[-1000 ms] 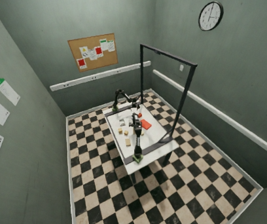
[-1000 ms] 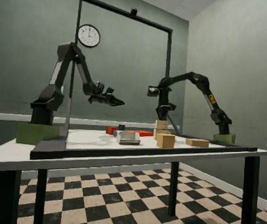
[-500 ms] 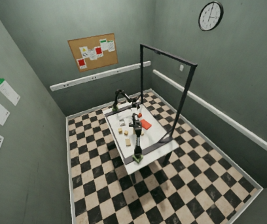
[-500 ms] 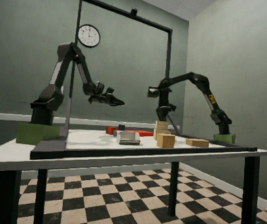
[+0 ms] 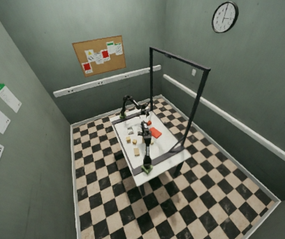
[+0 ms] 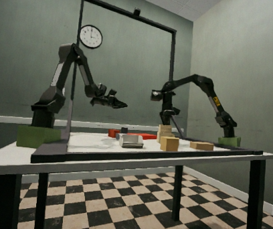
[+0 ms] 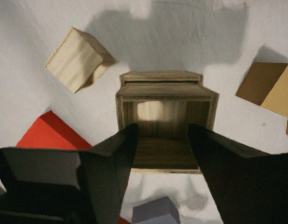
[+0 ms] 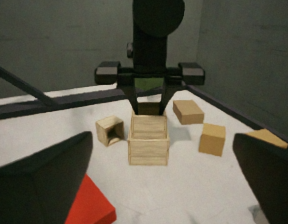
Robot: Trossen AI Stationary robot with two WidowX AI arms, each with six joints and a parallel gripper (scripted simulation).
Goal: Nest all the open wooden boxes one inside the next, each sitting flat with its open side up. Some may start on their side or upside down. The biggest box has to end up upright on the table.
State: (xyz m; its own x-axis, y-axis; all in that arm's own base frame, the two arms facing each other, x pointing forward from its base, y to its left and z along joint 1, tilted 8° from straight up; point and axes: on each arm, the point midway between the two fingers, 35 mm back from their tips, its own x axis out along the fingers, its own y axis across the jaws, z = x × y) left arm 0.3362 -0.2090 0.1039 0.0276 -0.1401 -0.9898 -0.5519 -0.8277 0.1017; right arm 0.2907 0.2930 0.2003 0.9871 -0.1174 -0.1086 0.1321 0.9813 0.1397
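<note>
My right hand is 23 cm short of the grey open box and 19 cm above it. The rest, counted from my right hand: flat red block (20 cm to the left, 20 cm below, 9 cm behind); then grey block (20 cm below, 2 cm to the left, 1 cm ahead); then flat brown box (38 cm to the left, 27 cm ahead, 20 cm below).
</note>
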